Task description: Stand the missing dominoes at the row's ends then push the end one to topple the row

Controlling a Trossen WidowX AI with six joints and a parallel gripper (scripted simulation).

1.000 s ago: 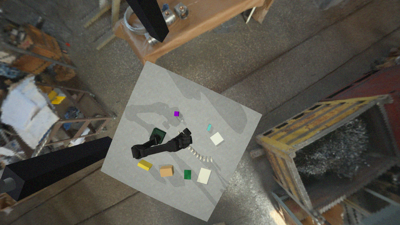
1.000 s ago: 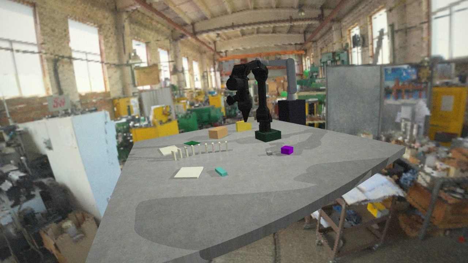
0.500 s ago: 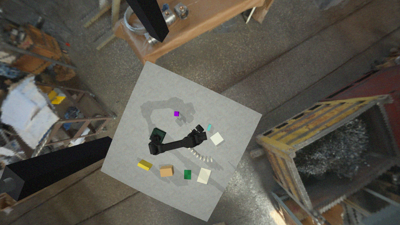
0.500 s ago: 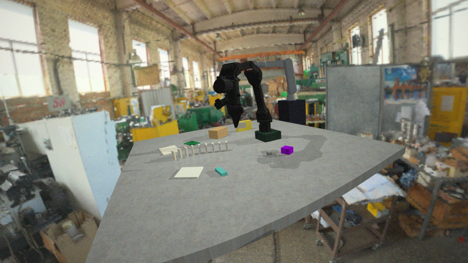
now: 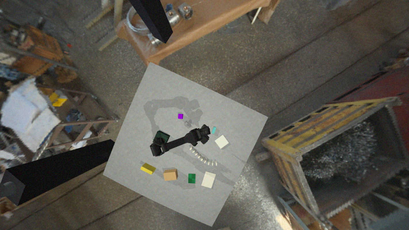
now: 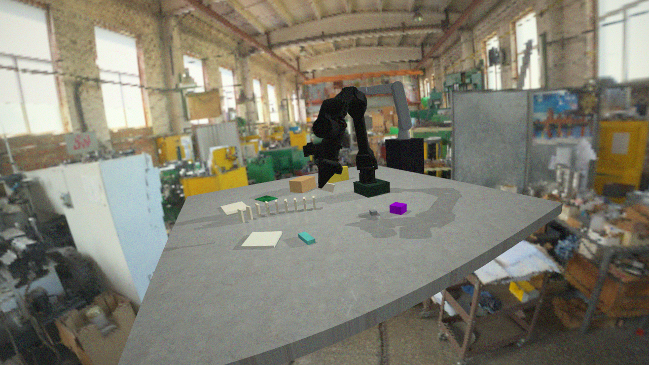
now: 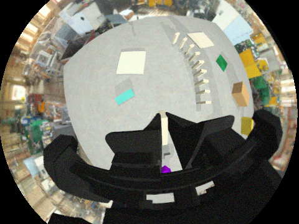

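Now: the teal block 80 mm ahead of my gripper tip, 80 mm to the left of it and 120 mm below it. Also, from my gripper tip: white tile (200 mm ahead, 30 mm to the left, 120 mm below); then grey cube (180 mm behind, 120 mm below); then purple cube (270 mm behind, 30 mm to the left, 110 mm below).
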